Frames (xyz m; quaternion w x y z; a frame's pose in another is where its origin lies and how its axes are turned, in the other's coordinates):
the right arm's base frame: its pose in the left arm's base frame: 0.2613 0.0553 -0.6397 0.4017 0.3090 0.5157 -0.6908
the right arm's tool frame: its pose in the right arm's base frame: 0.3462 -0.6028 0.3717 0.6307 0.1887 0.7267 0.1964
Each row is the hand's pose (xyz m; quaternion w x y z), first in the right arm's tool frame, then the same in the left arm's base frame.
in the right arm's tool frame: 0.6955 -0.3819 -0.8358 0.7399 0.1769 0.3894 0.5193
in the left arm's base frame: 0.0212 0.5770 0.0476 0.2339 -0.9495 0.1963 -0.0722
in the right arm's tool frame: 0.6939 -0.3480 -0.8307 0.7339 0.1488 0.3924 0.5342
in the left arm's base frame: 0.0427 0.5537 0.0344 0.2069 -0.9525 0.2056 -0.0875
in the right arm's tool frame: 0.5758 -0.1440 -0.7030 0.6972 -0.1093 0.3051 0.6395
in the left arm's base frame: 0.0717 0.3191 -0.0921 0.0816 0.9566 -0.2501 0.1250
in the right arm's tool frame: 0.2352 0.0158 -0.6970 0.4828 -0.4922 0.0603 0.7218
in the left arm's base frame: 0.0039 -0.0433 -0.0171 0.5489 0.7650 -0.3148 0.1198
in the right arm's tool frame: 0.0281 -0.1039 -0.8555 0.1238 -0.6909 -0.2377 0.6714
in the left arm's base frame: -0.1234 -0.1072 0.2321 0.8538 0.3702 -0.3650 0.0287
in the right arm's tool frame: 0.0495 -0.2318 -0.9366 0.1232 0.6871 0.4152 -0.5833
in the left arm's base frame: -0.1691 -0.0003 0.3314 0.9168 0.0758 -0.3863 -0.0675
